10 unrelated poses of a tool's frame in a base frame.
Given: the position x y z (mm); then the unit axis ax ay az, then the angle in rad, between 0 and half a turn.
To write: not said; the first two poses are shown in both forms.
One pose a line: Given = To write
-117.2 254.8 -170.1 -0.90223 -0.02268 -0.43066 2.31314 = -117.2 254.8 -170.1 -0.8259 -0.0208 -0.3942 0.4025
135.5 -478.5 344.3 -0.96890 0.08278 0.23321 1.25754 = 135.5 -478.5 344.3 -0.5699 0.0487 0.1372 0.8088
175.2 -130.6 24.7 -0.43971 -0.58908 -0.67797 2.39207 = 175.2 -130.6 24.7 -0.4092 -0.5482 -0.6309 0.3661
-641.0 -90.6 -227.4 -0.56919 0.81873 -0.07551 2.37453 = -641.0 -90.6 -227.4 -0.5278 0.7592 -0.0700 0.3742
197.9 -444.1 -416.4 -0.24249 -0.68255 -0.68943 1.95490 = 197.9 -444.1 -416.4 -0.2010 -0.5659 -0.5716 0.5591
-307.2 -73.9 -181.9 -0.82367 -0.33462 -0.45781 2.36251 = -307.2 -73.9 -181.9 -0.7620 -0.3096 -0.4235 0.3798
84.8 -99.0 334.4 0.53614 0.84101 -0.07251 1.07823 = 84.8 -99.0 334.4 0.2752 0.4318 -0.0372 0.8582
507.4 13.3 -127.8 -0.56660 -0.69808 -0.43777 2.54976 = 507.4 13.3 -127.8 -0.5420 -0.6677 -0.4187 0.2916
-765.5 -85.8 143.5 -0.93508 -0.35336 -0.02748 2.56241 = -765.5 -85.8 143.5 -0.8961 -0.3386 -0.0263 0.2856
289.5 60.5 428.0 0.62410 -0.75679 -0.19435 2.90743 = 289.5 60.5 428.0 0.6198 -0.7516 -0.1930 0.1168
